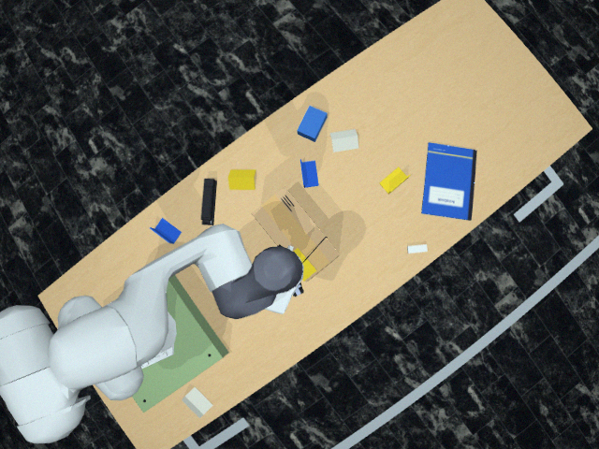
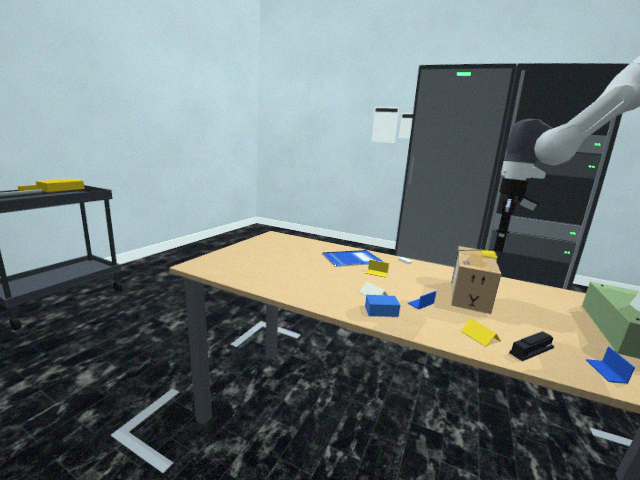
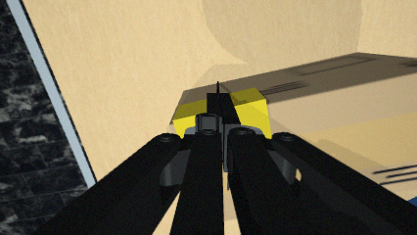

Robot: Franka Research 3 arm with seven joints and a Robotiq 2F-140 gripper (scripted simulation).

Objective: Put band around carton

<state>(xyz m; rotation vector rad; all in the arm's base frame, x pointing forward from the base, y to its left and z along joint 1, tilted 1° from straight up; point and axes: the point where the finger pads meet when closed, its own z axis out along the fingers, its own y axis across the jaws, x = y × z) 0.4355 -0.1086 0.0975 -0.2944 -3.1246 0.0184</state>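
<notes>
The yellow corner guard is 60 mm below my hand and 20 mm ahead of it. Also, from my hand: brown carton: 120 mm below, 80 mm to the left, 70 mm ahead; then blue box: 330 mm to the left, 310 mm ahead, 180 mm below.
</notes>
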